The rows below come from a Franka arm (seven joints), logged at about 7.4 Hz.
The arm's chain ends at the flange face. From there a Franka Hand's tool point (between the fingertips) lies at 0.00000 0.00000 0.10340 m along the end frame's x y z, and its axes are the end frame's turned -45 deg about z.
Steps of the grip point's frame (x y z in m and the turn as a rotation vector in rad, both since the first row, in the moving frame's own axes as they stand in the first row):
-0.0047 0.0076 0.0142 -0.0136 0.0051 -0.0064
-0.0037 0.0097 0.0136 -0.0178 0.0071 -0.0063
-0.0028 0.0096 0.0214 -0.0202 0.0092 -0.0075
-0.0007 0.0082 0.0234 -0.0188 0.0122 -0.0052
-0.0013 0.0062 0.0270 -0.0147 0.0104 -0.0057
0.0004 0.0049 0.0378 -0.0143 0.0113 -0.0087
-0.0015 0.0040 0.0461 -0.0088 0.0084 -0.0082
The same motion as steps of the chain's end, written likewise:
0.0007 0.0081 0.0142 -0.0060 0.0132 -0.0064
0.0024 0.0087 0.0136 -0.0076 0.0176 -0.0063
0.0027 0.0080 0.0214 -0.0078 0.0208 -0.0075
0.0030 0.0058 0.0234 -0.0047 0.0219 -0.0052
0.0016 0.0050 0.0270 -0.0030 0.0177 -0.0057
0.0019 0.0030 0.0378 -0.0021 0.0181 -0.0087
0.0005 0.0039 0.0461 -0.0003 0.0122 -0.0082

